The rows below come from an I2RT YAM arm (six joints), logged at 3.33 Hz.
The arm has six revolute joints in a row. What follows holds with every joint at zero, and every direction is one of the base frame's. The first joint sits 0.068 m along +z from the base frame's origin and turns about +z. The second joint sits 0.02 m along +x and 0.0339 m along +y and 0.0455 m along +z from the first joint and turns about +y. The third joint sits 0.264 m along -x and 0.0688 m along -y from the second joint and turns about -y. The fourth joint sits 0.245 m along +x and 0.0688 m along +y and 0.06 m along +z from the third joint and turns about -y. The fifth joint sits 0.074 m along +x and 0.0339 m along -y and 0.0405 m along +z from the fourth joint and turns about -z. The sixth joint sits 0.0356 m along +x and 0.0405 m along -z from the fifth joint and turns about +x. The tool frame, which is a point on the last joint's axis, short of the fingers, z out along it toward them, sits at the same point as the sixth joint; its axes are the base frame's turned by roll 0, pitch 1.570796 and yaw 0 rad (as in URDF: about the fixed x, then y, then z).
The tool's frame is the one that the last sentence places.
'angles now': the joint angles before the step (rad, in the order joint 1, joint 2, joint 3, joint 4, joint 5, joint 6). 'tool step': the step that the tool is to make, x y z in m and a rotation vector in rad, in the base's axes. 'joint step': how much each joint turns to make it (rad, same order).
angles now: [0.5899, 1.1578, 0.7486, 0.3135, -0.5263, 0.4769]
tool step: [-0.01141, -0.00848, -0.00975, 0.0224, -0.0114, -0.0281]
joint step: [0.0006, -0.0576, -0.0833, 0.0557, 0.0276, 0.0167]
